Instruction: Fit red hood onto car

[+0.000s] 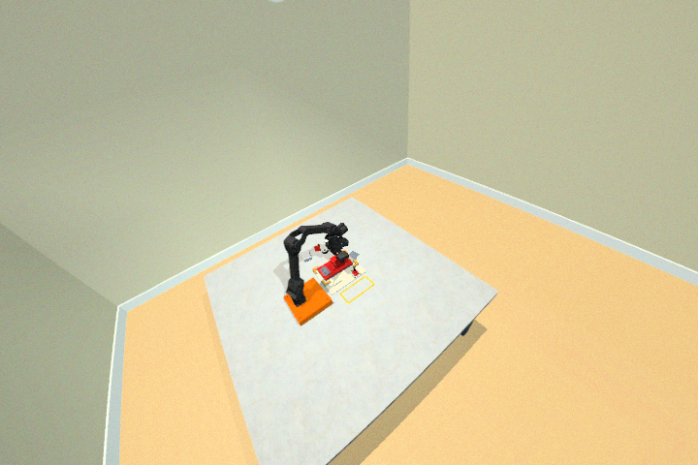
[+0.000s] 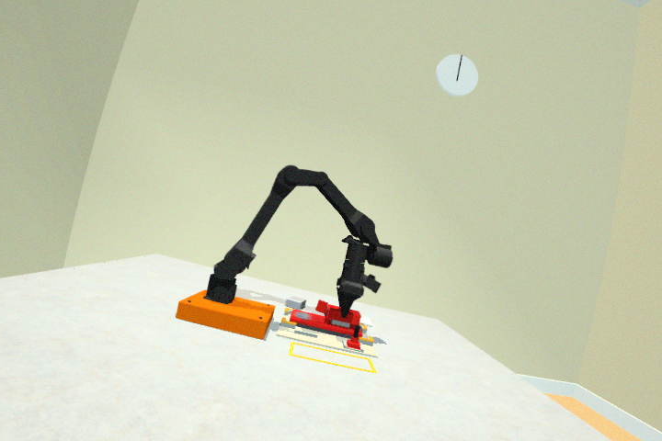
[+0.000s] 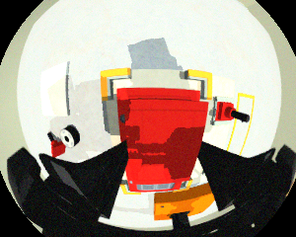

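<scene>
Now: the red hood 1 cm above my gripper tip. From my gripper tip the other things lie so: grey block: 14 cm behind, 21 cm to the left, 4 cm below.
</scene>
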